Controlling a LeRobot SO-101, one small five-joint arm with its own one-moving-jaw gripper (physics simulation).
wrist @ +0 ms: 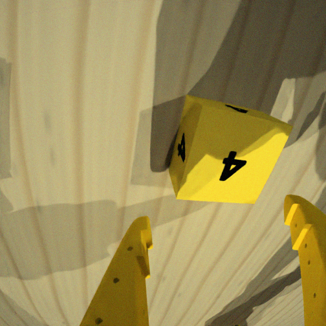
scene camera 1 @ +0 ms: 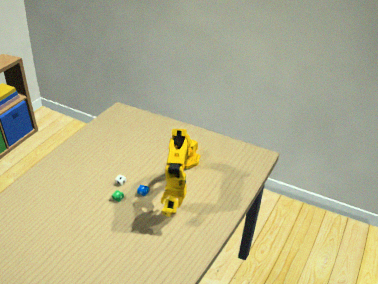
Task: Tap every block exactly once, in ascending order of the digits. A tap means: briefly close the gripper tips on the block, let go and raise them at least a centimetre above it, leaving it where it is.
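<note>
A yellow block [wrist: 215, 150] marked 4 lies on the table beyond the jaw tips in the wrist view, above the gap and nearer the right jaw; it does not show in the scene view. My gripper [wrist: 218, 208] [scene camera 1: 169, 209] is open, with a wide V-shaped gap and nothing between the jaws. In the scene view its jaw tips are hard to make out. A blue block [scene camera 1: 143, 190] lies to the left of the gripper. A green block [scene camera 1: 117, 196] and a white block [scene camera 1: 120, 179] lie farther left. Their digits are too small to read.
The wooden table [scene camera 1: 75, 215] carries the blocks and the yellow arm [scene camera 1: 176, 155], whose base stands toward the back right. The table's right edge runs down past the arm. A shelf unit [scene camera 1: 29, 95] stands on the floor at the far left. Arm shadows fall around the blocks.
</note>
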